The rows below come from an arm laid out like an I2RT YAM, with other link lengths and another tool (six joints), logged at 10 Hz.
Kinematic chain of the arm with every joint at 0, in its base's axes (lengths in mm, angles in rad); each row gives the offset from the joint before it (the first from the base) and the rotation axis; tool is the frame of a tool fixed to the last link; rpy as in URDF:
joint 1: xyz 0 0 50.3 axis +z
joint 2: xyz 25 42.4 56.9 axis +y
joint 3: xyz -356.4 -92.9 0 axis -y
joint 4: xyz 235.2 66 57.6 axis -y
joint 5: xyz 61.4 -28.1 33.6 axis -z
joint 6: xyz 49.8 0 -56.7 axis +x
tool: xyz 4 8 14 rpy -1.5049 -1.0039 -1.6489
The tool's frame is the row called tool.
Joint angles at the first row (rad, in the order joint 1, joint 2, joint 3, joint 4, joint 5, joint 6):
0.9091, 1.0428, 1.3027, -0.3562, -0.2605, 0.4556
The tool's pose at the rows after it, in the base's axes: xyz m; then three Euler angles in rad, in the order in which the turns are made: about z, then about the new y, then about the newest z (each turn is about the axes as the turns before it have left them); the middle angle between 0 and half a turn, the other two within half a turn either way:
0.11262, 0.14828, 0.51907, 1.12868, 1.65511, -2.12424
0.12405, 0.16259, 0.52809, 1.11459, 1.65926, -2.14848
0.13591, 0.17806, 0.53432, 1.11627, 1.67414, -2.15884
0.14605, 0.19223, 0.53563, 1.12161, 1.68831, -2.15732
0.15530, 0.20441, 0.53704, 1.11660, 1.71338, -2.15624
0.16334, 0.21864, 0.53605, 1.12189, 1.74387, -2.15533
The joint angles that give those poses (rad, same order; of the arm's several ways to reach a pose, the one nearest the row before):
0.9085, 1.0935, 1.3468, -0.3631, -0.2546, 0.4275
0.9096, 1.1515, 1.4078, -0.3708, -0.2388, 0.4039
0.9089, 1.2116, 1.4673, -0.3860, -0.2406, 0.3901
0.9111, 1.2602, 1.5030, -0.3877, -0.2433, 0.3882
0.9131, 1.3059, 1.5470, -0.4114, -0.2356, 0.3851
0.9223, 1.3528, 1.5866, -0.4353, -0.2306, 0.3806

